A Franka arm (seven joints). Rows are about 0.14 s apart.
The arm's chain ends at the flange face. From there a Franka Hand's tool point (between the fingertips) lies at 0.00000 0.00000 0.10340 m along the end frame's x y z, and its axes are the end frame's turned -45 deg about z.
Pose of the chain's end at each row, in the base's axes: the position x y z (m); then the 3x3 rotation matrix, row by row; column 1 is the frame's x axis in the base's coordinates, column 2 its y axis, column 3 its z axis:
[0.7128, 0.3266, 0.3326], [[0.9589, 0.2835, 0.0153], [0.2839, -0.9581, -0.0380], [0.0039, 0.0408, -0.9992]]
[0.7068, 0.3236, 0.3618], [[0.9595, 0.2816, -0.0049], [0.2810, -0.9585, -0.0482], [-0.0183, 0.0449, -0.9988]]
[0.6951, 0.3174, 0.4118], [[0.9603, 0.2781, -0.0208], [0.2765, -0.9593, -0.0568], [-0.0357, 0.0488, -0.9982]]
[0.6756, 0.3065, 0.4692], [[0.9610, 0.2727, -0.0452], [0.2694, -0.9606, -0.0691], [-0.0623, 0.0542, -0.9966]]
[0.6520, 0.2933, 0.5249], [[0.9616, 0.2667, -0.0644], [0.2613, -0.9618, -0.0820], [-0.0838, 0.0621, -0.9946]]
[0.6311, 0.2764, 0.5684], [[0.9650, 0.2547, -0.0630], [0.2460, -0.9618, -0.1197], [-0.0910, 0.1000, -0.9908]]
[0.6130, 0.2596, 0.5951], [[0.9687, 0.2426, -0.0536], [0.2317, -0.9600, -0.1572], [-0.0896, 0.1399, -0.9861]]
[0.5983, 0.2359, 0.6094], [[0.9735, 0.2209, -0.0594], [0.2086, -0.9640, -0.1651], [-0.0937, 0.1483, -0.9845]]
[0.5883, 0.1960, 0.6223], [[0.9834, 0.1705, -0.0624], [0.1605, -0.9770, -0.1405], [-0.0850, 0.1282, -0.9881]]
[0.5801, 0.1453, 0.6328], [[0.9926, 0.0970, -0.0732], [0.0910, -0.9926, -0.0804], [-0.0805, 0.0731, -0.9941]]
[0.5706, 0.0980, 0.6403], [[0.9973, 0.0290, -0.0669], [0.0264, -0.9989, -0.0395], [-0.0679, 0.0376, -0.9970]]
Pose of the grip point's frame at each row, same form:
[0.7144, 0.3227, 0.2293], [[0.4776, 0.8785, 0.0153], [0.8782, -0.4767, -0.0380], [-0.0261, 0.0316, -0.9992]]
[0.7063, 0.3186, 0.2585], [[0.4793, 0.8776, -0.0049], [0.8765, -0.4791, -0.0482], [-0.0447, 0.0188, -0.9988]]
[0.6929, 0.3115, 0.3086], [[0.4824, 0.8757, -0.0208], [0.8738, -0.4828, -0.0568], [-0.0598, 0.0093, -0.9982]]
[0.6709, 0.2994, 0.3662], [[0.4867, 0.8724, -0.0452], [0.8697, -0.4888, -0.0691], [-0.0824, -0.0057, -0.9966]]
[0.6453, 0.2848, 0.4221], [[0.4914, 0.8685, -0.0644], [0.8649, -0.4953, -0.0820], [-0.1032, -0.0153, -0.9946]]
[0.6246, 0.2640, 0.4660], [[0.5023, 0.8625, -0.0630], [0.8540, -0.5061, -0.1197], [-0.1351, 0.0064, -0.9908]]
[0.6075, 0.2433, 0.4931], [[0.5134, 0.8565, -0.0536], [0.8427, -0.5150, -0.1572], [-0.1623, 0.0356, -0.9861]]
[0.5922, 0.2188, 0.5076], [[0.5322, 0.8446, -0.0594], [0.8292, -0.5341, -0.1651], [-0.1711, 0.0386, -0.9845]]
[0.5818, 0.1815, 0.5201], [[0.5748, 0.8159, -0.0624], [0.8043, -0.5774, -0.1405], [-0.1508, 0.0305, -0.9881]]
[0.5725, 0.1370, 0.5300], [[0.6333, 0.7705, -0.0732], [0.7662, -0.6375, -0.0804], [-0.1086, -0.0052, -0.9941]]
[0.5637, 0.0939, 0.5372], [[0.6847, 0.7257, -0.0669], [0.7250, -0.6877, -0.0395], [-0.0746, -0.0214, -0.9970]]

